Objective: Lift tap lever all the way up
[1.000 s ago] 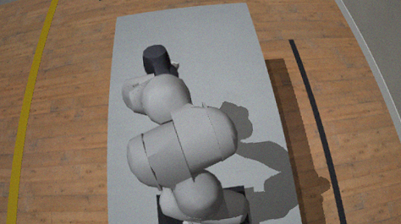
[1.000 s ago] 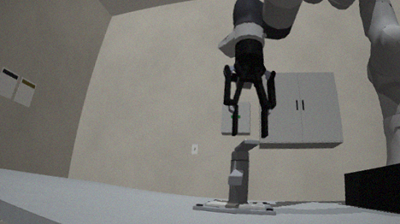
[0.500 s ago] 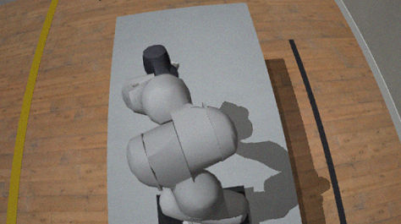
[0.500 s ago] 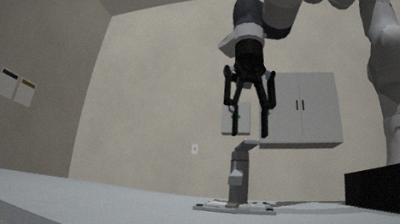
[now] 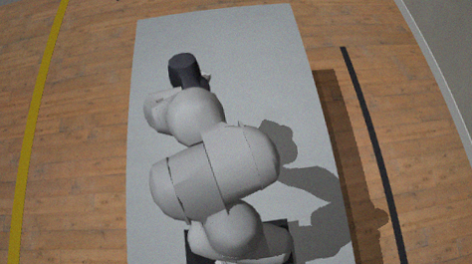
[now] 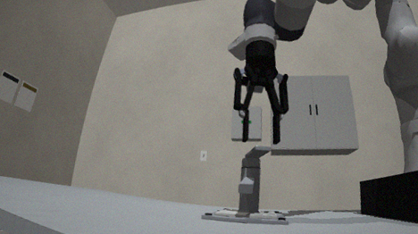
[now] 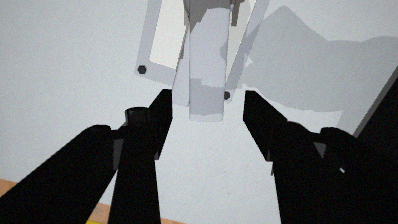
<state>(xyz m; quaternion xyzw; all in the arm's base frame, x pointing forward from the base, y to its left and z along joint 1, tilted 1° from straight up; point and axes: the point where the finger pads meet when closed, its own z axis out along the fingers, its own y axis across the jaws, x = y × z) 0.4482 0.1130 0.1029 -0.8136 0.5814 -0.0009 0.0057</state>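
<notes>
Now: the lever 10 mm ahead of my hand, 30 mm to the right of it and 50 mm below it. The rest, counted from my hand: flat grey base plate 30 mm ahead, 80 mm to the right, 190 mm below; grey tap 20 mm ahead, 60 mm to the right, 90 mm below.
</notes>
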